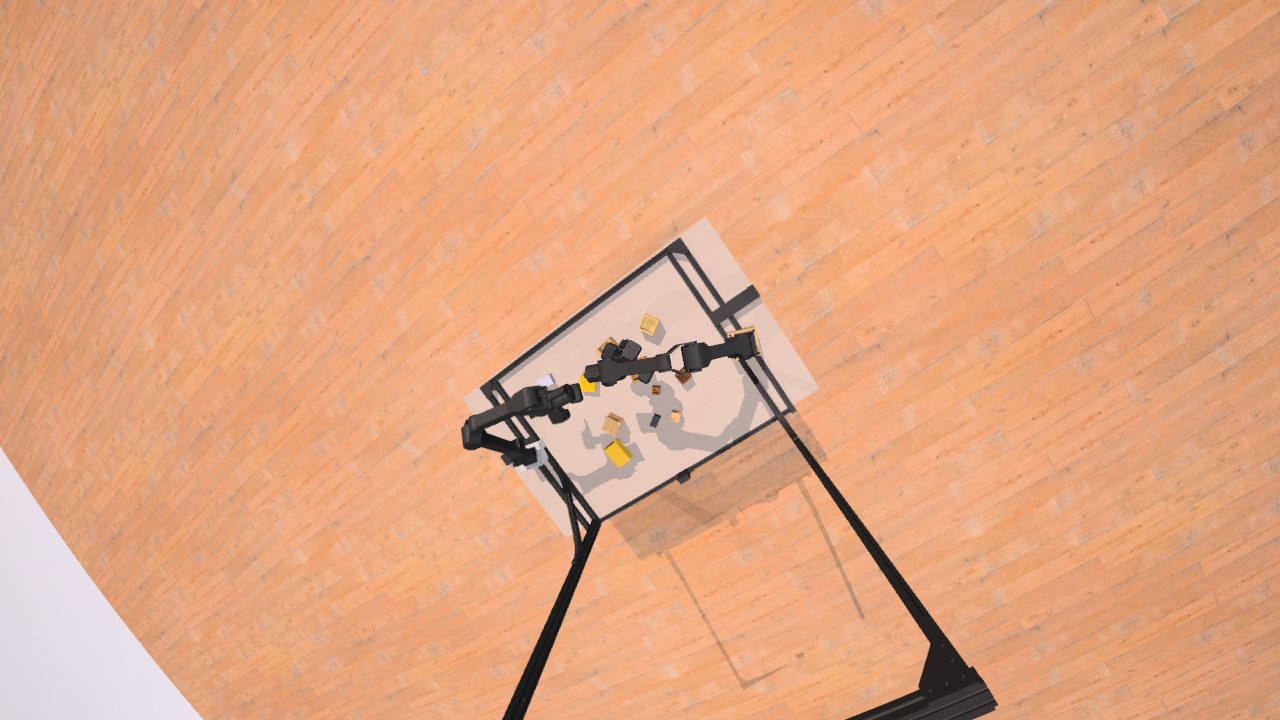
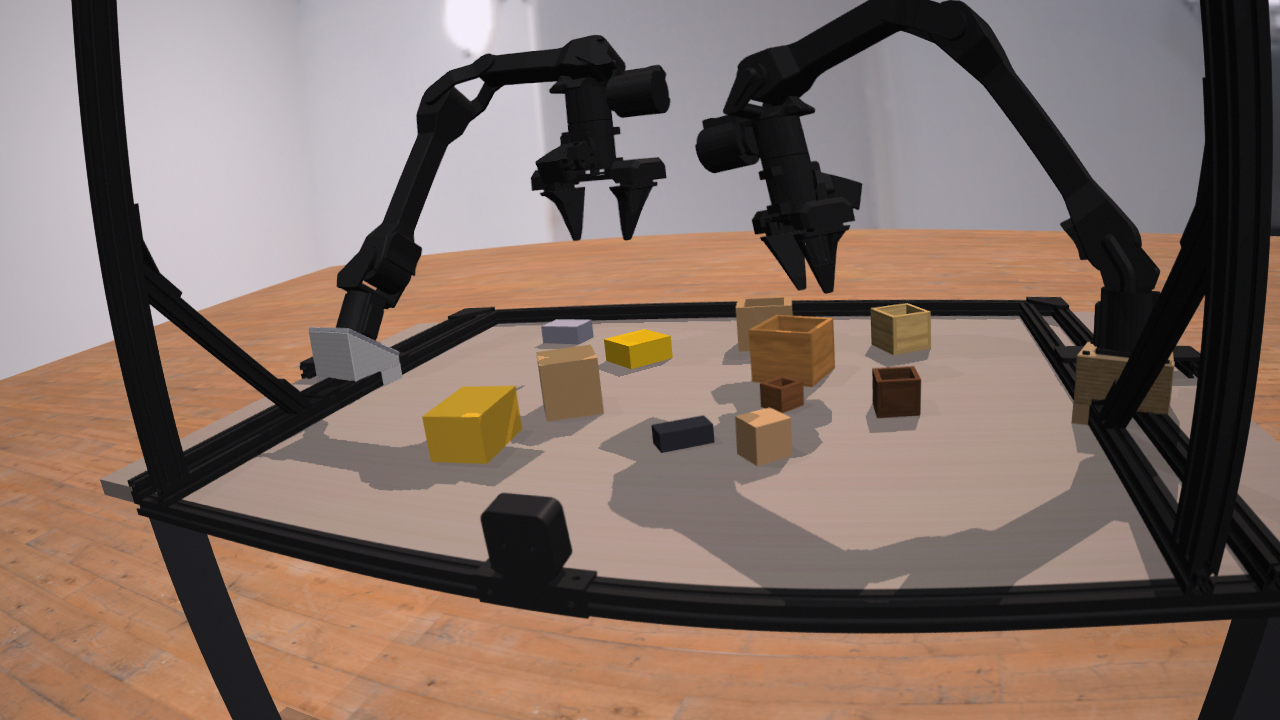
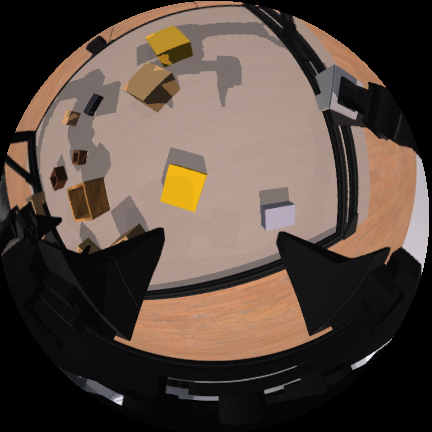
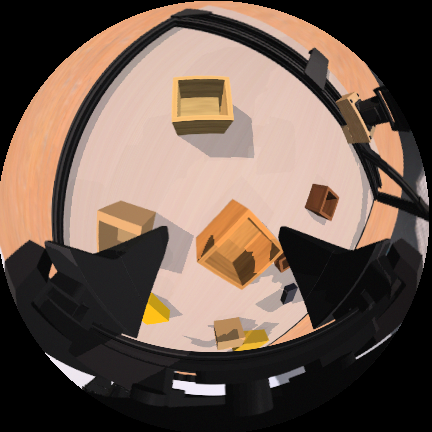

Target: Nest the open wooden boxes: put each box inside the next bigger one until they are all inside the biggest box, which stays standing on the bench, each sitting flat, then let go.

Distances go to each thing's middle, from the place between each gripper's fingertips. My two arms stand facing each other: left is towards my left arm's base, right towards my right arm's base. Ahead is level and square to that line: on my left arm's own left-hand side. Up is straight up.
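Labels:
Of the things named here, the biggest box [image 2: 798,347] is the nearest to my right hand, going by their middles; from that hand it sits 50 mm behind, 20 mm to the left and 60 mm below. The pale open box [image 2: 897,329] is 80 mm ahead of my right hand, 90 mm to the right of it and 60 mm below it. The grey block [image 2: 558,331] lies 380 mm to the left of the same hand, 90 mm ahead of it and 70 mm below it, while the black block [image 2: 669,436] is 70 mm to the left of that hand, 250 mm behind it and 80 mm below it.
From my left hand I find the grey block 100 mm to the left, 60 mm ahead and 130 mm below, and the pale open box 370 mm to the right, 60 mm ahead and 120 mm below. The biggest box is 260 mm to the right of my left hand, 70 mm behind it and 120 mm below it. As for the black block, it is 200 mm to the right of my left hand, 280 mm behind it and 140 mm below it; by its middle, the black block is nearer to my right hand than to my left hand.

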